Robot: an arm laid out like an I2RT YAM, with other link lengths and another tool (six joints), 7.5 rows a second.
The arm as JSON. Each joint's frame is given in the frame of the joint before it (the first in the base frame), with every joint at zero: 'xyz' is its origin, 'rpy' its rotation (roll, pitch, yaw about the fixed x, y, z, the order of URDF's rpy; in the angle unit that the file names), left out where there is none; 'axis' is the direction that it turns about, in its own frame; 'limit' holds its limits. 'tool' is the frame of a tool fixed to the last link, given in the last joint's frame.
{
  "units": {
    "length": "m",
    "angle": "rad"
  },
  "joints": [
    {
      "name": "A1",
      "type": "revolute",
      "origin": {
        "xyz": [
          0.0,
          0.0,
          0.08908
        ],
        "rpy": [
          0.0,
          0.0,
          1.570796
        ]
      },
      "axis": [
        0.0,
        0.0,
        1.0
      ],
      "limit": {
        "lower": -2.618,
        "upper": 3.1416
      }
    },
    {
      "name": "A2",
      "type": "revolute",
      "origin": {
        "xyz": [
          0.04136,
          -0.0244,
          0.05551
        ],
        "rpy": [
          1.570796,
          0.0,
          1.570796
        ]
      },
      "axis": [
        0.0,
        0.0,
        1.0
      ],
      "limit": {
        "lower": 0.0,
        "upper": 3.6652
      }
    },
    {
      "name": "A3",
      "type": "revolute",
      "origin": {
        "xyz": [
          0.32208,
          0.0,
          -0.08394
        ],
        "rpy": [
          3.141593,
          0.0,
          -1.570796
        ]
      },
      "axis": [
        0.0,
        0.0,
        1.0
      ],
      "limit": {
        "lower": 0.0,
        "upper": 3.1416
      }
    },
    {
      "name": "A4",
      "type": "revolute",
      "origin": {
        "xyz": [
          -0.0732,
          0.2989,
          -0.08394
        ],
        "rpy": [
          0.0,
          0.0,
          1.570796
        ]
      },
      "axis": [
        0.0,
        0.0,
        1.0
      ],
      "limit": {
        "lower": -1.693,
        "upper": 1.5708
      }
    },
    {
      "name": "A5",
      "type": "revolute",
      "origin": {
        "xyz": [
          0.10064,
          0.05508,
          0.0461
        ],
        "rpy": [
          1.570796,
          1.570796,
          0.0
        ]
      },
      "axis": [
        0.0,
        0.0,
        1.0
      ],
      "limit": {
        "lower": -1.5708,
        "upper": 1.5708
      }
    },
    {
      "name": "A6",
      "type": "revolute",
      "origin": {
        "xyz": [
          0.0,
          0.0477,
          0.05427
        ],
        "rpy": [
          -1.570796,
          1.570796,
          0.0
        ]
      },
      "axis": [
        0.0,
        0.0,
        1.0
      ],
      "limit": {
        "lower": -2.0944,
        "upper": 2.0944
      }
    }
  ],
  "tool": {
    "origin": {
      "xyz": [
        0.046,
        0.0,
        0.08
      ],
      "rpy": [
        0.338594,
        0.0,
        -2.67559
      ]
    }
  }
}
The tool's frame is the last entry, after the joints.
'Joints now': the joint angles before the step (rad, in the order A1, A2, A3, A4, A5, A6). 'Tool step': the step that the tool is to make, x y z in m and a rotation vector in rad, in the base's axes. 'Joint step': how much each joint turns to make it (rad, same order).
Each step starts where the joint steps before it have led.
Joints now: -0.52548 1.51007 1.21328 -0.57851 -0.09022 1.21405
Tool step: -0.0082 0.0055 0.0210 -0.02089 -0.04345 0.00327
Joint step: -0.00001 -0.05699 -0.00887 -0.00006 -0.00497 -0.00002
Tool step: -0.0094 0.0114 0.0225 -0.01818 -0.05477 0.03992
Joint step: 0.00010 -0.07302 -0.01854 -0.00029 -0.03616 -0.02051
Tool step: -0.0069 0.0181 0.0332 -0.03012 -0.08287 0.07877
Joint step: 0.00721 -0.08491 -0.00617 0.00213 -0.06336 -0.03705
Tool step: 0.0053 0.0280 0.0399 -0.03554 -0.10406 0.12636
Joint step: 0.03499 -0.06175 0.02143 0.01561 -0.08439 -0.04088
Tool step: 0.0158 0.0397 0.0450 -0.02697 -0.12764 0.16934
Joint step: 0.06627 -0.03191 0.04278 0.04315 -0.10462 -0.02714
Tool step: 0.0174 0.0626 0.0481 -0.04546 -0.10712 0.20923
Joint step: 0.13021 -0.00800 0.07739 0.01384 -0.06968 -0.04150
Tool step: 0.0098 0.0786 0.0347 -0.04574 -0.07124 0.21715
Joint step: 0.17946 0.00798 0.07364 -0.00803 -0.02503 -0.04687
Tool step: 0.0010 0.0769 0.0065 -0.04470 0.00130 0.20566
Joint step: 0.17764 0.02788 0.05389 -0.05351 -0.01195 -0.05803
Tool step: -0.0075 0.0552 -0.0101 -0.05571 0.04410 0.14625
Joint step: 0.13027 0.02866 0.03722 -0.08719 0.00364 -0.05845
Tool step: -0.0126 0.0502 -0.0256 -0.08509 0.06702 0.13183
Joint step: 0.12521 0.03169 0.01322 -0.09939 0.02411 -0.06787
